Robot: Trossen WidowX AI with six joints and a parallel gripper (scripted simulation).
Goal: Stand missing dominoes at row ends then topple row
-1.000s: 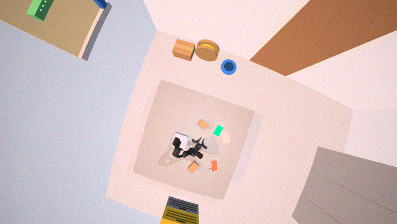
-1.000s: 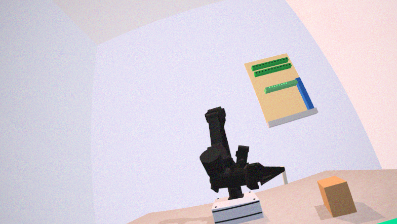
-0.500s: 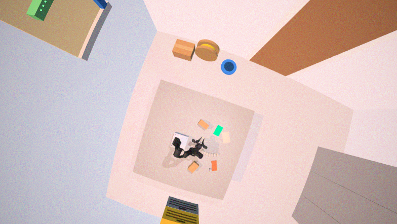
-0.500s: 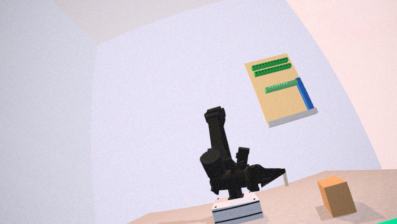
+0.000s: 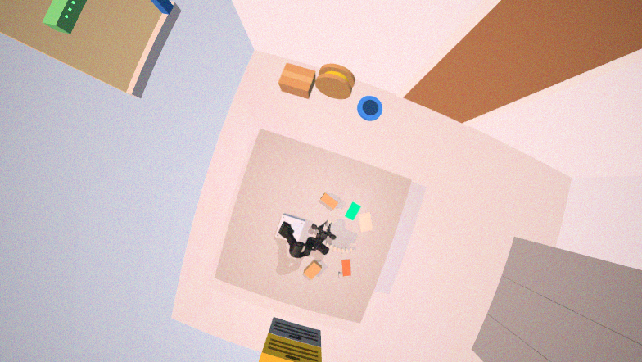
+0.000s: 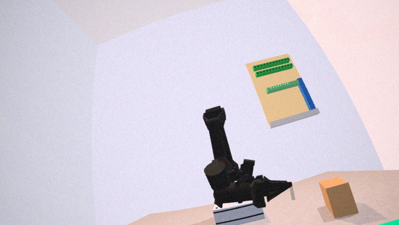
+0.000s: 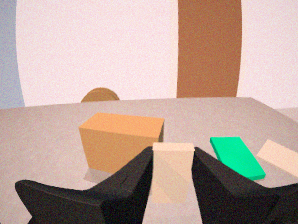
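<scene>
My gripper tip is now 15 cm short of the green tile, 13 cm to the right of it and 12 cm above it. Round my gripper tip: orange-red tile (32 cm ahead, 30 cm to the right, 12 cm below); grey piece (37 cm to the right, 29 cm ahead, 11 cm below); cream card (28 cm ahead, 12 cm below, 10 cm to the left).
</scene>
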